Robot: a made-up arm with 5 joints. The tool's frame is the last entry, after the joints. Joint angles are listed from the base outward. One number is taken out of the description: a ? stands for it. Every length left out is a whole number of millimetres.
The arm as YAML. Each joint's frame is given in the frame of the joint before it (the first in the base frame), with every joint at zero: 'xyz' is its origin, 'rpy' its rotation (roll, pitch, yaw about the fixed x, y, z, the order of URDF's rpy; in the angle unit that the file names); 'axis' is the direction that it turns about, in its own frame. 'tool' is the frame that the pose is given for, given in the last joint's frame.
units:
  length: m
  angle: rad
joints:
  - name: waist
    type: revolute
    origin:
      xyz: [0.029, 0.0, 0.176]
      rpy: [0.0, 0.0, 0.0]
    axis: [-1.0, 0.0, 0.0]
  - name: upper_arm
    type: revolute
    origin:
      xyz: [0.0, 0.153, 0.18]
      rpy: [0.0, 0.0, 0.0]
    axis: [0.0, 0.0, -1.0]
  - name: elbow
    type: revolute
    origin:
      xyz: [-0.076, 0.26, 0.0]
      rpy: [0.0, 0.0, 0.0]
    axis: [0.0, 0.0, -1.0]
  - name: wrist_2
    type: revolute
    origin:
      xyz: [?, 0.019, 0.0]
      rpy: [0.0, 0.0, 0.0]
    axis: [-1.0, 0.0, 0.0]
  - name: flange
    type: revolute
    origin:
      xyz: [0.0, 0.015, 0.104]
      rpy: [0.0, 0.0, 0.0]
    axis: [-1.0, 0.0, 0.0]
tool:
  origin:
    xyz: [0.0, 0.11, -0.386]
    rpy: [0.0, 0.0, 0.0]
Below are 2 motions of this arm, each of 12 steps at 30 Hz.
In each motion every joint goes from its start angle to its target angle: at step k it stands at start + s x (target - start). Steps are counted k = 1, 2, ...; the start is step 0. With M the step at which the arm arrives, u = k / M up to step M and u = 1 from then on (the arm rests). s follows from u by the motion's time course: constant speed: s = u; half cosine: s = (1 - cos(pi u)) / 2; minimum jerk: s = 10 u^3 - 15 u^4 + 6 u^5.
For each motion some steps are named. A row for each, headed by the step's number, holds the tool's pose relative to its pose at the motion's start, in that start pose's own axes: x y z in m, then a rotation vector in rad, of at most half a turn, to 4 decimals.
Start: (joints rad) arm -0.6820 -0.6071 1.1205 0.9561 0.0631
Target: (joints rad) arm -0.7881 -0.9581 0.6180 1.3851 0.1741
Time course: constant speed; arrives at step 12
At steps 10, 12:
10: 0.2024 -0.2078 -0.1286 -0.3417 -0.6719 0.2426
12: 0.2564 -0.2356 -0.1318 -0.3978 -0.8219 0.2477

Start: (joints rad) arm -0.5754 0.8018 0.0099 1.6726 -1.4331
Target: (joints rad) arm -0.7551 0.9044 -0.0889 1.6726 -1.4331
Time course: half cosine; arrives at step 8
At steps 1, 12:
1: -0.0002 0.0005 0.0043 0.0047 0.0049 0.0010
12: 0.0023 0.0045 0.1128 0.1234 0.1278 0.0273

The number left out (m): -0.162
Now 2 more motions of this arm.
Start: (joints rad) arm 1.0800 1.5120 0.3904 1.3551 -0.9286
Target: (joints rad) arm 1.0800 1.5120 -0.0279 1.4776 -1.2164
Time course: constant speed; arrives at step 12
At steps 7, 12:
7: -0.0201 0.0016 -0.0118 0.0959 -0.0902 0.2268
12: -0.0391 -0.0027 -0.0202 0.1629 -0.1412 0.3943

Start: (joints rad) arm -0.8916 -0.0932 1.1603 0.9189 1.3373
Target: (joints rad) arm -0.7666 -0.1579 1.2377 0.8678 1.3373
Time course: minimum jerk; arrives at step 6
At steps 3, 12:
3: -0.0229 0.0275 0.0201 -0.0044 0.0391 -0.0389
12: -0.0433 0.0564 0.0400 -0.0086 0.0774 -0.0790

